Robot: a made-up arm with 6 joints.
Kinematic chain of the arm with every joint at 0, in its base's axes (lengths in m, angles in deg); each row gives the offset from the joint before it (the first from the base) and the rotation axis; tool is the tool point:
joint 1: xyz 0 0 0.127 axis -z
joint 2: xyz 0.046 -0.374 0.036 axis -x
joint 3: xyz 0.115 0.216 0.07 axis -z
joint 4: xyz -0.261 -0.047 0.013 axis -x
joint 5: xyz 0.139 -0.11 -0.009 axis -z
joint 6: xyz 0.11 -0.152 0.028 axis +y
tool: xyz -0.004 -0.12 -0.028
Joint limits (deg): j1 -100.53..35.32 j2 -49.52..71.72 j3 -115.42..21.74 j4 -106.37..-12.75 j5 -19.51..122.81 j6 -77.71..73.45
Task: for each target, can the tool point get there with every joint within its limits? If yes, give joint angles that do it. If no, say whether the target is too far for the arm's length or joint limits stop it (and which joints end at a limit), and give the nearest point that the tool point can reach.
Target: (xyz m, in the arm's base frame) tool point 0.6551 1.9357 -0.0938
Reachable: no: too far | nearest point 0.3076 0.6831 -0.0069 | short by 1.303 m
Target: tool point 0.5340 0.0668 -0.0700
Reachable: yes | joints -71.63 -2.30 -34.23 -49.41 27.90 -64.97
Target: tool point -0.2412 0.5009 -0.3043
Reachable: no: joint limits stop it (at a limit: joint 1, joint 3, joint 4, joint 6) | nearest point -0.0498 0.4473 -0.1438 | short by 0.255 m
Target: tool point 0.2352 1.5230 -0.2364
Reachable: no: too far | nearest point 0.2104 0.6917 -0.0499 | short by 0.852 m
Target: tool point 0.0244 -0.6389 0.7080
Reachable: no: joint limits stop it (at a limit: joint 4, joint 6) | nearest point 0.0201 -0.5261 0.4227 | short by 0.307 m
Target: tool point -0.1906 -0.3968 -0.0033
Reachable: yes | joints 14.76 -16.32 -42.74 -82.81 90.77 -30.50
